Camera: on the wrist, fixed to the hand. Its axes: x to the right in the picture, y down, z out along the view.
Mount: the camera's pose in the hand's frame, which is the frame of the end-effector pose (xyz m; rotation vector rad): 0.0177 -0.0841 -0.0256 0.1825 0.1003 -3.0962
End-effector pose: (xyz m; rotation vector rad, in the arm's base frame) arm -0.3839 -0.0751 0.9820 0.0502 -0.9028 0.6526
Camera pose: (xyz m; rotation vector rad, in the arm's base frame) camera -0.3119 -0.1262 0.9979 1.2187 0.1594 -2.1226
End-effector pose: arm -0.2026 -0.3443 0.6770 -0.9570 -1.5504 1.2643
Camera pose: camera -0.1860 -0.3353 0.7647 1.4766 -0.8318 -0.9674
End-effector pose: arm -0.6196 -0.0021 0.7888 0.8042 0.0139 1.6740
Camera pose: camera -0.5610 0.0474 0.7424 0.0279 0.9046 -1.2705
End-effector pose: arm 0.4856 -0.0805 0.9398 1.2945 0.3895 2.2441
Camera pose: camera 0.4806 -0.0009 0.8989 -0.3128 1.1506 -0.5033
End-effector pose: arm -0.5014 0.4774 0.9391 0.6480 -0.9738 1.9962
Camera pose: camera -0.4434 0.5379 0.9710 0.8332 0.6620 -0.7638
